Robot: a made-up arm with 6 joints. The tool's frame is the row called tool. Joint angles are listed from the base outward.
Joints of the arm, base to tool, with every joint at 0 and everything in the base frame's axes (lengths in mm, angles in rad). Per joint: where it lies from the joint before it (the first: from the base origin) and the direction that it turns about. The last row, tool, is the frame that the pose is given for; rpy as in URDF.
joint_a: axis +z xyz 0 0 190.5
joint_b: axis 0 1 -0.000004 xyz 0 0 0
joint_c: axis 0 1 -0.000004 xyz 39.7 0 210.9
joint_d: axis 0 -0.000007 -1 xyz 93.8 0 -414.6
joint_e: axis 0 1 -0.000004 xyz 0 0 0
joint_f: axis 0 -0.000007 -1 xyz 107.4 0 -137.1
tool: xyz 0 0 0 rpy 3.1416 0 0
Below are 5 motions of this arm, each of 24 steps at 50 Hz.
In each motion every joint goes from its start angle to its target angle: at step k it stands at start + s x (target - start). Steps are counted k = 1, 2, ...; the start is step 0. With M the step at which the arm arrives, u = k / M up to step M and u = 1 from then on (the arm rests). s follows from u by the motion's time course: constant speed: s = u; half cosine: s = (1 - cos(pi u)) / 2; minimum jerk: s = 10 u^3 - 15 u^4 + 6 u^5.
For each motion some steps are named. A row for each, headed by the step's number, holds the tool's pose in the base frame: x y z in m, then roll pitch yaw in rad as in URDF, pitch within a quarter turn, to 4 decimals.
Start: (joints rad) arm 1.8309 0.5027 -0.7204 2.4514 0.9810 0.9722
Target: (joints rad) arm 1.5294 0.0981 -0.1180 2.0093 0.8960 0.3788
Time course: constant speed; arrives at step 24
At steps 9, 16, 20, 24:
9: -0.0831 0.3087 -0.1829 2.3501 0.7788 -1.5999
16: -0.0523 0.2527 -0.1841 2.5361 0.8177 -1.3363
20: -0.0389 0.2188 -0.1847 2.6347 0.8264 -1.1845
24: -0.0286 0.1839 -0.1853 2.7244 0.8285 -1.0356

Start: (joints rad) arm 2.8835 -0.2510 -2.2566 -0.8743 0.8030 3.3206
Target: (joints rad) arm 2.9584 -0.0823 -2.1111 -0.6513 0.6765 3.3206
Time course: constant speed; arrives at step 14
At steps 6, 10, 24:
6: -0.3393 0.0886 0.8858 -1.0474 1.1814 1.3265
10: -0.3907 0.0867 0.8557 -1.2245 1.2065 1.2448
24: -0.4391 0.0826 0.8221 -1.4196 1.2306 1.1404

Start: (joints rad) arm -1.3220 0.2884 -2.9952 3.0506 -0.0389 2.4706
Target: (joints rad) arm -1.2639 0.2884 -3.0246 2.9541 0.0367 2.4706
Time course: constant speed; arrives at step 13
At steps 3, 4, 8, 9, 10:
3: 0.0762 -0.3320 0.8746 0.3267 -0.3142 0.9960
4: 0.0766 -0.3303 0.8761 0.3230 -0.3061 0.9951
8: 0.0779 -0.3232 0.8820 0.3081 -0.2737 0.9915
9: 0.0783 -0.3214 0.8835 0.3043 -0.2656 0.9905
10: 0.0786 -0.3195 0.8850 0.3006 -0.2575 0.9895

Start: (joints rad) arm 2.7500 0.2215 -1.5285 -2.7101 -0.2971 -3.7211
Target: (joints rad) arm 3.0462 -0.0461 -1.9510 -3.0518 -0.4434 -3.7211
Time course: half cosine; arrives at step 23
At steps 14, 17, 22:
14: -0.5453 0.0758 0.4434 2.0529 -1.1512 -2.1313
17: -0.5263 0.0531 0.5004 1.7998 -1.1185 -1.8610
22: -0.5034 0.0346 0.5492 1.6086 -1.0743 -1.6617

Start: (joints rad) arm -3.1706 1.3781 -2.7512 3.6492 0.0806 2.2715
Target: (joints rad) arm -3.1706 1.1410 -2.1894 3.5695 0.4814 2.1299
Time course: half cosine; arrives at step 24
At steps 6, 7, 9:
6: -0.7678 -0.0193 0.0786 1.8718 -1.1467 -1.9421
7: -0.7679 -0.0176 0.0743 1.8593 -1.1347 -1.9380
9: -0.7676 -0.0137 0.0643 1.8322 -1.1067 -1.9296

